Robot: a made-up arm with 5 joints.
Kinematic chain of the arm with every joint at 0, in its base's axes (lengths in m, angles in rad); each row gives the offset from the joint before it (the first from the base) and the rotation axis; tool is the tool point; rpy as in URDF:
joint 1: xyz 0.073 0 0.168 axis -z
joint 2: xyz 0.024 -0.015 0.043 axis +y
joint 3: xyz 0.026 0 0.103 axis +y
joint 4: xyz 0.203 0 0.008 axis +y
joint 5: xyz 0.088 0.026 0 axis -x
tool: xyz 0 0 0 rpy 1.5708 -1.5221 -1.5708
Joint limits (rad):
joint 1: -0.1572..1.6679
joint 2: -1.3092..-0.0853
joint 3: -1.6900..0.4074
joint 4: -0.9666..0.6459
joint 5: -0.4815..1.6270
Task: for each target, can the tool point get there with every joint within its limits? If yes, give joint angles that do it. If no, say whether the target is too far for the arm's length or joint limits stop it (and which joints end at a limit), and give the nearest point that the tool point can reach.
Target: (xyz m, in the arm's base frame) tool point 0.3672 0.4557 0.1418
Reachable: no: too far | nearest point 0.1173 0.3412 0.2346 | short by 0.290 m
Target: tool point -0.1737 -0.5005 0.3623
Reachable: no: too far | nearest point 0.0519 -0.3304 0.3438 | short by 0.283 m
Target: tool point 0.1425 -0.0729 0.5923
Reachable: yes | joints 0.9190 -0.3287 -0.8094 -0.3545 0.7611
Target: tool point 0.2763 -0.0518 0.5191
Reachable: yes | joints 0.3020 -0.2832 -0.2915 -0.7280 1.0562
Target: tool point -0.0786 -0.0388 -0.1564
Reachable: no: joint limits stop it (at a limit: joint 1, joint 2, joint 3, joint 4) | nearest point -0.2553 -0.0409 0.2190 | short by 0.415 m
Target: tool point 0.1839 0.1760 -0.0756
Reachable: no: joint limits stop it (at a limit: joint 1, joint 2, joint 3, joint 4) | nearest point 0.3539 0.0557 0.1867 | short by 0.335 m
